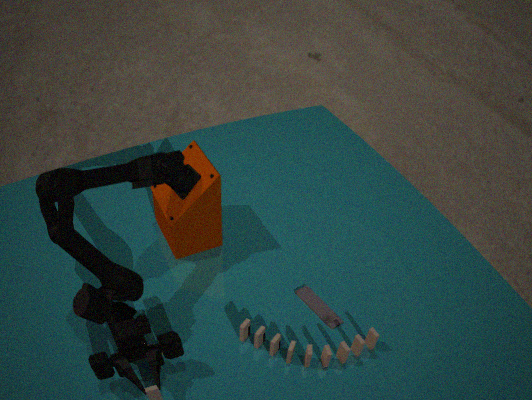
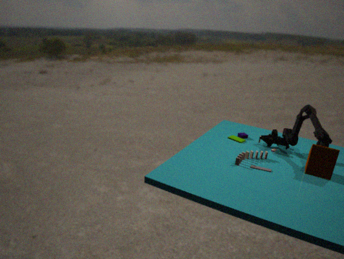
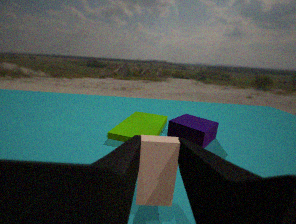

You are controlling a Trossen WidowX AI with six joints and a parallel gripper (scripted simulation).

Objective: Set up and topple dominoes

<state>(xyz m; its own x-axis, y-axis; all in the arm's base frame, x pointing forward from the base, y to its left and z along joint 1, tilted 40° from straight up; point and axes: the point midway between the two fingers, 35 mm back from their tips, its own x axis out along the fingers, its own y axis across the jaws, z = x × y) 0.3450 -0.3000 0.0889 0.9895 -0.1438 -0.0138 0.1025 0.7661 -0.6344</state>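
The green slab lies 17 cm ahead of my gripper tip, 1 cm to the right of it and 6 cm below it. Round my gripper tip: flat grey strip 5 cm behind, 41 cm to the left, 6 cm below; then purple block 13 cm ahead, 9 cm to the right, 5 cm below.
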